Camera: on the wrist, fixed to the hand. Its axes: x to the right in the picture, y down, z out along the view.
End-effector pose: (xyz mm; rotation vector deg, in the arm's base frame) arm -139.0 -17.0 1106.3 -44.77 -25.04 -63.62
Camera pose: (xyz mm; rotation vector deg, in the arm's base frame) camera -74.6 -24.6 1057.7 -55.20 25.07 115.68
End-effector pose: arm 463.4 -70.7 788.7 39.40 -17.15 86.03
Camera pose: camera 384.1 -57.7 778.2 -1.08 67.56 -72.54
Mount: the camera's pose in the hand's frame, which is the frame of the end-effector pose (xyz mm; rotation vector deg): -1.9 73.6 -33.9 -12.20 -48.03 171.99
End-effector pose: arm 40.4 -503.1 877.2 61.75 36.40 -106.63
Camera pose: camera 119.4 -512.8 861.7 2.30 -58.48 38.09
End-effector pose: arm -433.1 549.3 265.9 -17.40 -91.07 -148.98
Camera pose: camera -423.1 485.4 314.7 -94.22 17.80 2.80
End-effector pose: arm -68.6 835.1 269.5 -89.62 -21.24 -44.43
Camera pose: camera -31.2 791.0 212.7 -46.24 79.77 121.03
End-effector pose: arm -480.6 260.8 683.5 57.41 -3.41 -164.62
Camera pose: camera -452.2 187.7 663.2 -32.01 -31.17 -5.97
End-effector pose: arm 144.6 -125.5 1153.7 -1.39 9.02 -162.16
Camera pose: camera 167.4 -191.1 1111.8 -25.81 4.04 16.72
